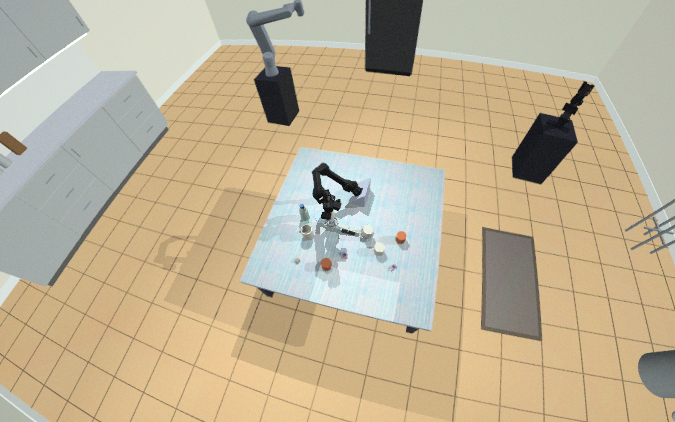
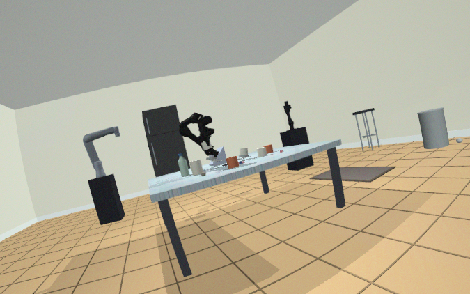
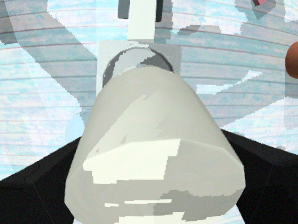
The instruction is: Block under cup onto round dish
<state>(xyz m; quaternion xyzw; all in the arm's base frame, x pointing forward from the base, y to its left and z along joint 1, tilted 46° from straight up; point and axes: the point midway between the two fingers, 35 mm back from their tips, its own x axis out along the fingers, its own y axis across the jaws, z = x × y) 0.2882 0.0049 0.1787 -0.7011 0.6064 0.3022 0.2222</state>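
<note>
The round pale blue dish is 170 mm below my gripper tip, 100 mm to the right of it and 60 mm behind it. The rest, counted from my gripper tip: pale green bottle: 210 mm to the right, 60 mm below, 10 mm behind; cream mug: 130 mm to the right, 130 mm below, 120 mm ahead; balance: 140 mm to the left, 130 mm below.
</note>
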